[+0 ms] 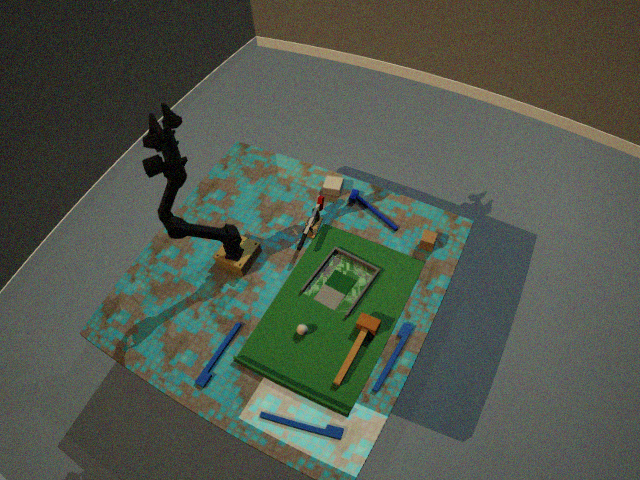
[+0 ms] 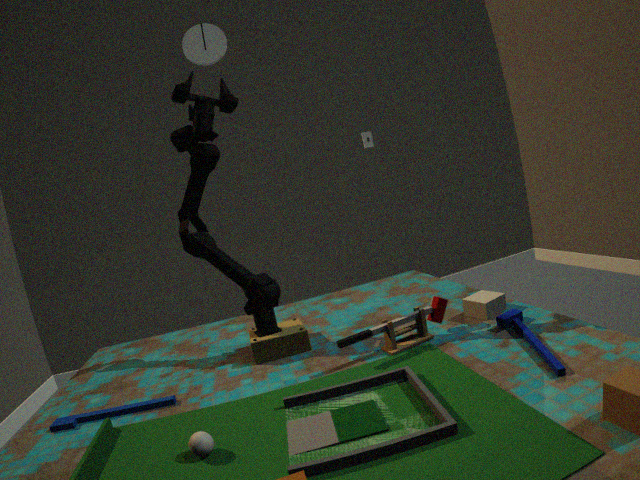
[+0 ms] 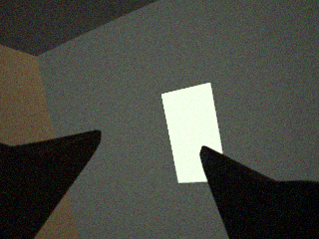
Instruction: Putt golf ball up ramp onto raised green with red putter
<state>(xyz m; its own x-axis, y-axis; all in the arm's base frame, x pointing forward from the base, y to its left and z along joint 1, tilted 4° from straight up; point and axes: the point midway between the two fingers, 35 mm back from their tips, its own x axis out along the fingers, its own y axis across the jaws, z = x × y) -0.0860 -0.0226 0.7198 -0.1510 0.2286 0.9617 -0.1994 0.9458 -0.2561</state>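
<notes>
The red putter is 740 mm below my gripper tip, 390 mm ahead of it and 230 mm to the left of it. Round my gripper tip: white golf ball: 780 mm below, 510 mm ahead, 250 mm to the right; then green mat: 800 mm below, 600 mm ahead, 120 mm to the right; then cream block: 780 mm below, 490 mm to the left, 410 mm ahead.
</notes>
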